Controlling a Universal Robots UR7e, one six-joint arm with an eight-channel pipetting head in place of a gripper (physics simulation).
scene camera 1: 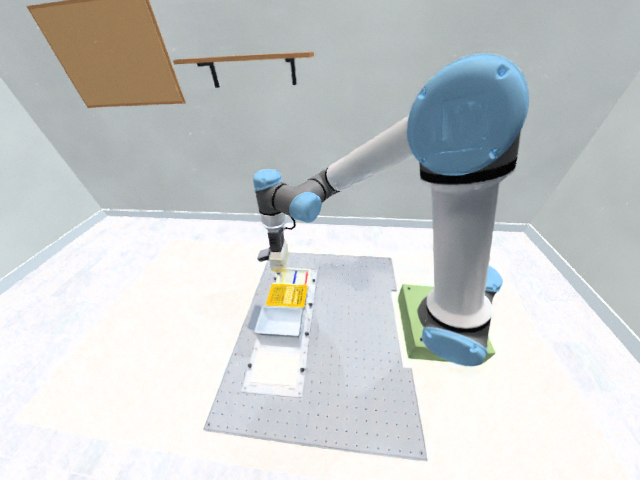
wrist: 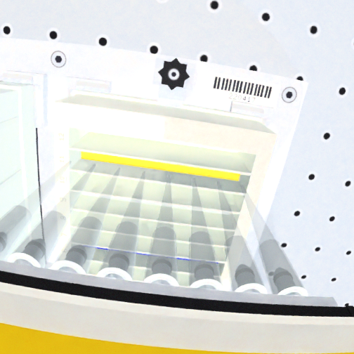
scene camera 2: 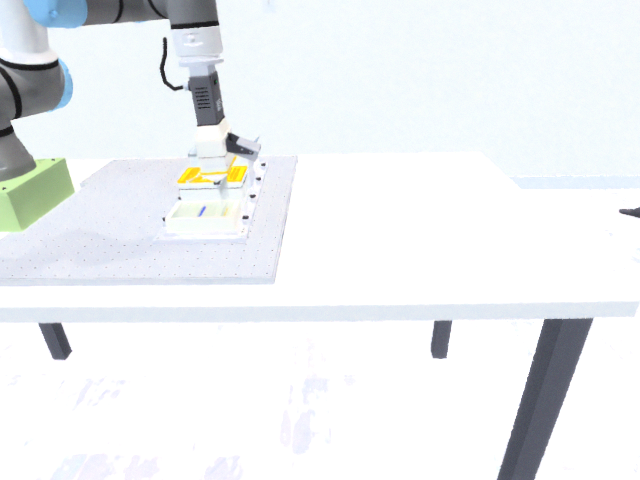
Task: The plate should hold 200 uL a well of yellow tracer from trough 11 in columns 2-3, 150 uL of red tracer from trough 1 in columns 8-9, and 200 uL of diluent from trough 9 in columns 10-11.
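My pipetting head (scene camera 1: 278, 262) (scene camera 2: 212, 162) (wrist: 175, 310) is over the trough end of the deck and carries clear tips (wrist: 163, 245). The tips' narrow ends show just beside the yellow strip in trough 11 (wrist: 160, 166), near label 11; their exact depth cannot be told. The pale trough reservoir (scene camera 1: 300, 277) (scene camera 2: 202, 224) (wrist: 220, 136) also holds a blue strip (scene camera 1: 294, 277) (scene camera 2: 202, 210) and, at its right in the first scene view, the red strip of trough 1 (scene camera 1: 306, 277). Liquid in trough 9 cannot be made out. The plate cannot be clearly made out.
The orange-yellow tip rack (scene camera 1: 286, 295) (scene camera 2: 238, 174) stands next to the reservoir. An open pale bin (scene camera 1: 279, 321) stands beyond it, then a pale flat slot (scene camera 1: 273, 367). Black knobs line the deck frame, on a perforated board (scene camera 1: 356, 330) (scene camera 2: 103, 258). The arm's green base (scene camera 1: 410, 330) (scene camera 2: 41, 193) is beside it.
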